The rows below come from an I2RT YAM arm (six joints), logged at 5 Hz.
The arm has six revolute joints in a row. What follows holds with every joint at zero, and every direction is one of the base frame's.
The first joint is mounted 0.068 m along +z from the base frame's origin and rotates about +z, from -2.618 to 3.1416 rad.
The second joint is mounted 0.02 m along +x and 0.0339 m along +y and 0.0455 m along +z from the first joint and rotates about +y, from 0 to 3.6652 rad.
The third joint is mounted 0.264 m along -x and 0.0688 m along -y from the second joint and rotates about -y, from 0 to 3.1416 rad.
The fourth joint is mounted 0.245 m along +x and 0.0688 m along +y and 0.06 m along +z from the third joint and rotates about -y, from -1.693 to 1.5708 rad.
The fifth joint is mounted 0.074 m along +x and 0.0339 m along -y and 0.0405 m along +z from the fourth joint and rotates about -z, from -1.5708 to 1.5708 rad.
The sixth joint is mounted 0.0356 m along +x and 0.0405 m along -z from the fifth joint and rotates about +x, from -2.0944 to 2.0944 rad.
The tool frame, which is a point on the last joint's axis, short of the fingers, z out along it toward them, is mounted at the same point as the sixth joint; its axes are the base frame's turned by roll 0, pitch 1.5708 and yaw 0 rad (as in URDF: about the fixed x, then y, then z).
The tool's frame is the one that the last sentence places.
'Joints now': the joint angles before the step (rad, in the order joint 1, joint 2, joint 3, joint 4, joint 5, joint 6). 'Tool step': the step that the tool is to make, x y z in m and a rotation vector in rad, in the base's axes. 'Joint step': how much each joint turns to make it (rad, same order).
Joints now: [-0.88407, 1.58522, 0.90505, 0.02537, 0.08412, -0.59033]
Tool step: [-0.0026, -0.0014, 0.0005, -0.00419, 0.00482, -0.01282]
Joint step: [-0.00774, -0.00282, -0.00088, -0.00155, 0.00792, -0.00198]
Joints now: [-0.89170, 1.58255, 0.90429, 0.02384, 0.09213, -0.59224]
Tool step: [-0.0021, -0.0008, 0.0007, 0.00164, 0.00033, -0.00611]
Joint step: [-0.00640, -0.00361, 0.00000, -0.00513, -0.00070, 0.00043]
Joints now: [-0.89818, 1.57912, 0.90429, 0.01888, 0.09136, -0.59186]
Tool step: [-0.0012, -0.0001, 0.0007, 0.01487, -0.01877, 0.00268]
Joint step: [-0.00516, -0.00381, -0.00019, -0.00477, -0.02083, 0.01423]
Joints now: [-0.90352, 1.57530, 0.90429, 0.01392, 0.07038, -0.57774]
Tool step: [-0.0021, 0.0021, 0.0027, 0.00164, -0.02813, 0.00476]
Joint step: [-0.00321, -0.01755, -0.01138, 0.00910, -0.02034, 0.01363]
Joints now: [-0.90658, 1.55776, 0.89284, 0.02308, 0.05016, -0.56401]
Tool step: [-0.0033, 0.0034, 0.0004, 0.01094, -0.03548, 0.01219]
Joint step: [-0.00527, -0.02008, -0.02253, 0.01505, -0.03466, 0.01758]
